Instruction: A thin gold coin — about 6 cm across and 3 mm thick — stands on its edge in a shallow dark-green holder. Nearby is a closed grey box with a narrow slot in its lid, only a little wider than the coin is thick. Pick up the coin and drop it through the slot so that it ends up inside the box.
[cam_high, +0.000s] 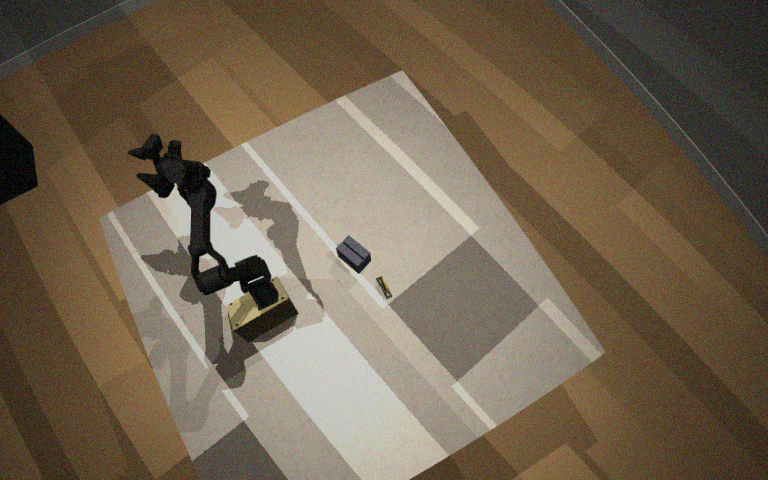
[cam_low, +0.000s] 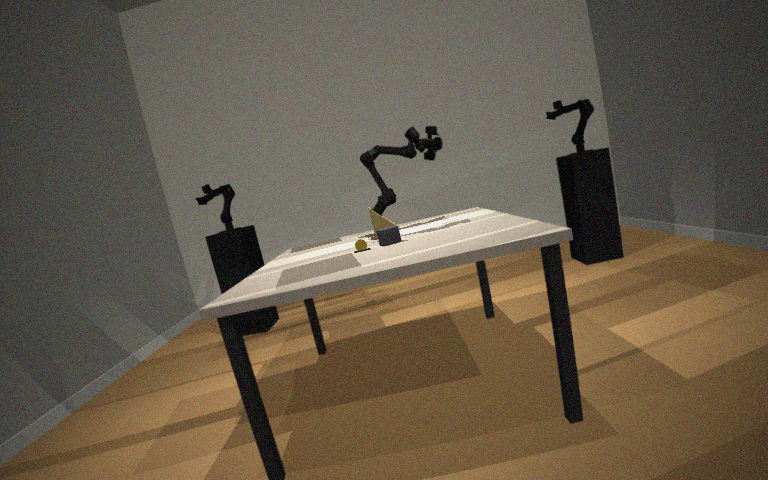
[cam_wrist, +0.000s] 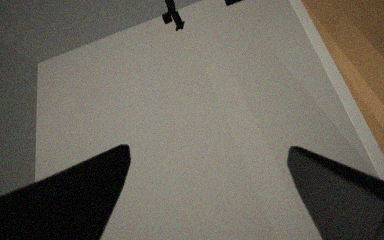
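The gold coin lies 53 cm ahead of my gripper tip, 49 cm to the right of it and 42 cm below it.
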